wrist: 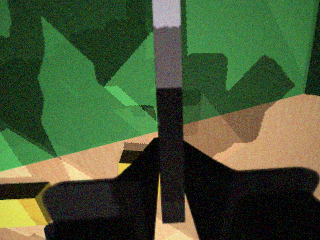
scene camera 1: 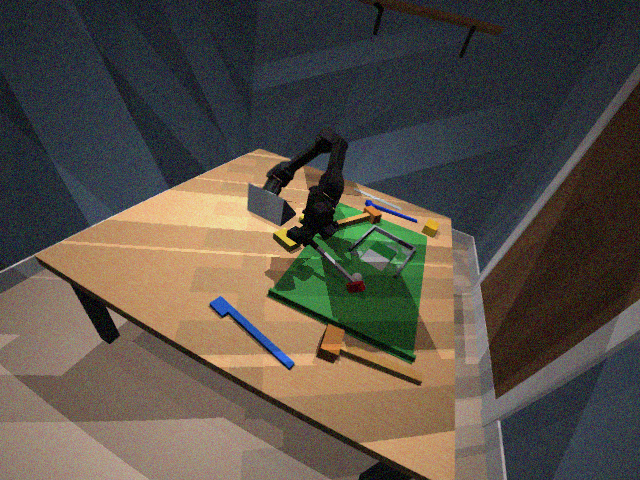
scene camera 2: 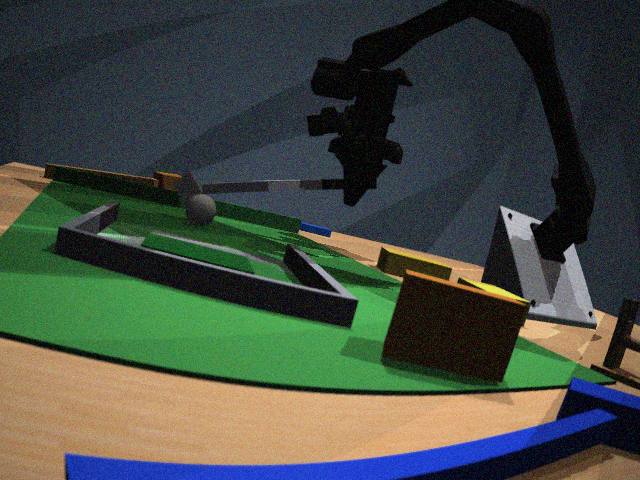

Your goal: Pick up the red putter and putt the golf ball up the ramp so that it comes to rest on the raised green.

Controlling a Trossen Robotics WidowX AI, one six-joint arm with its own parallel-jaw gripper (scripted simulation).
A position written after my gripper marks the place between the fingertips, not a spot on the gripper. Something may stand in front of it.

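Note:
There is a golf ball (scene camera 2: pixel 200 209) in the scene, though in the wrist view the ball is out of frame. I also see a raised green (scene camera 2: pixel 189 265), and the green appears in scene camera 1 (scene camera 1: pixel 378 255) too. A red putter is held by my gripper (scene camera 2: pixel 348 205), and I find that same gripper again in the wrist view (wrist: pixel 165 141) and in scene camera 1 (scene camera 1: pixel 305 245).

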